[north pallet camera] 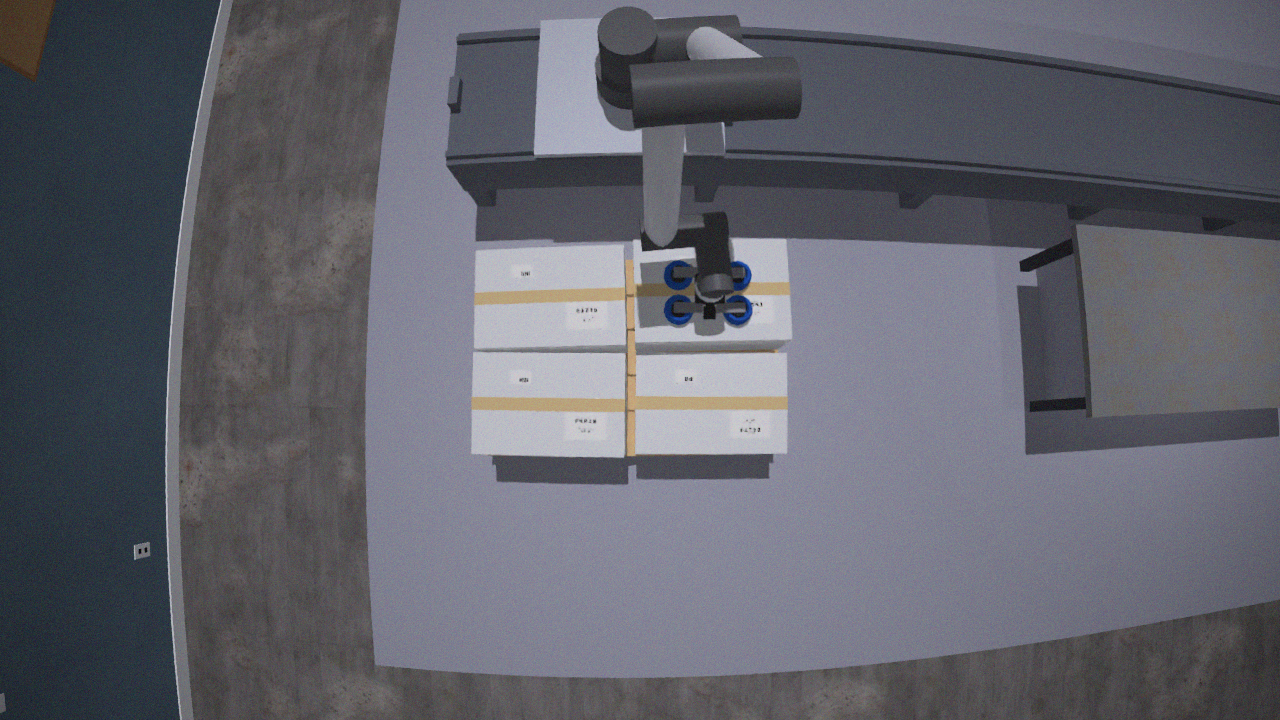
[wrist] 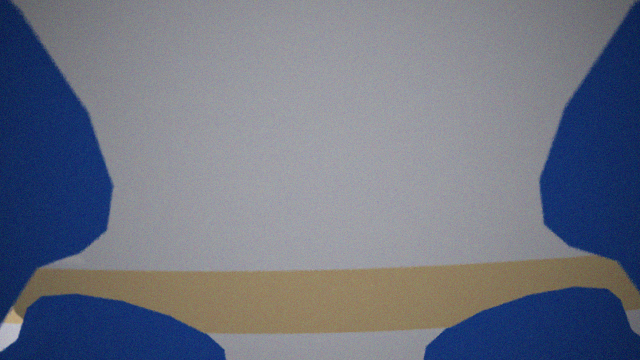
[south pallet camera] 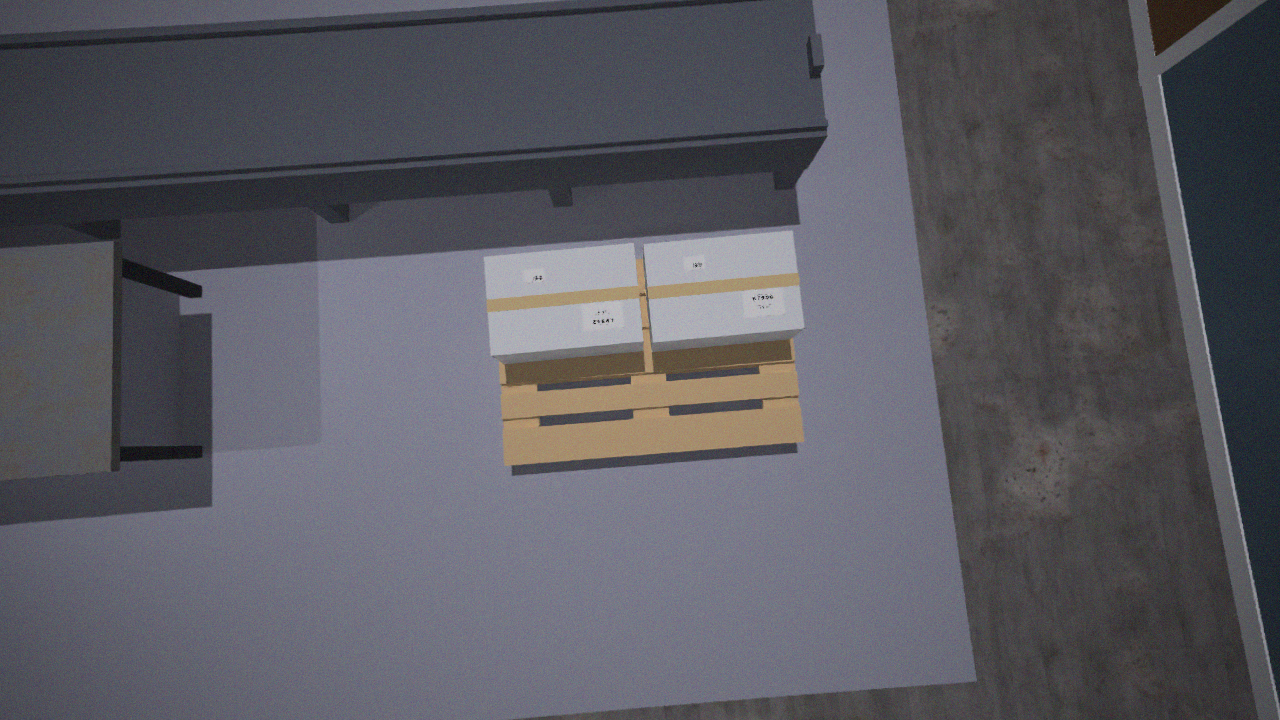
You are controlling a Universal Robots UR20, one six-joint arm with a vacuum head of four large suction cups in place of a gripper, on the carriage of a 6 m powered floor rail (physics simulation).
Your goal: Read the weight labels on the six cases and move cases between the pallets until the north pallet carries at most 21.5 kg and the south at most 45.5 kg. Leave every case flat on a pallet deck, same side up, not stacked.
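Frame: origin at the arm's base, x ahead, y left, z up, level; centimetres.
Seen in the pictures: end effector, tool point: (wrist: 324, 236).
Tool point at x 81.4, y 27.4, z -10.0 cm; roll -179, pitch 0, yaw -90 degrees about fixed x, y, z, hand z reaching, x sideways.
Observation:
Pixels of each thing's top centre, then the offset from my tool point to it. Level surfaces: height alone.
- back right case, middle of its top: (wrist: 274, 311) (north pallet camera: 713, 289) dx -1.6, dy +2.0, dz +2.5 cm
- tan tape, middle of its top: (wrist: 276, 309) (north pallet camera: 713, 289) dx -1.8, dy +2.0, dz +2.3 cm
- back left case, middle of its top: (north pallet camera: 548, 296) dx -1.1, dy -57.7, dz -4.7 cm
- front left case, middle of its top: (north pallet camera: 546, 404) dx +38.6, dy -57.9, dz -4.3 cm
- front right case, middle of its top: (north pallet camera: 712, 403) dx +38.5, dy +2.2, dz -8.3 cm
- table, its level: dz +6.1 cm
My vacuum gripper (north pallet camera: 708, 292) is shut on the back right case (north pallet camera: 771, 259) (wrist: 320, 150) of the north pallet (north pallet camera: 631, 431). The case hangs level, slightly above the deck, and its front side shows. In the wrist view a blue suction cup (wrist: 45, 150) lies against its top, near the tan tape (wrist: 320, 300). On the north pallet also lie a back left case (north pallet camera: 546, 331), a front left case (north pallet camera: 528, 434) and a front right case (north pallet camera: 675, 431). The south pallet (south pallet camera: 653, 436) bears a left case (south pallet camera: 546, 335) and a right case (south pallet camera: 698, 317) along its back. Weight figures are too small to read.
The grey floor rail (north pallet camera: 895, 107) (south pallet camera: 402, 98) runs behind both pallets. A table (north pallet camera: 1181, 322) (south pallet camera: 53, 358) stands between them. The front half of the south pallet has bare slats. The arm's forearm (north pallet camera: 662, 179) reaches over the back of the north pallet.

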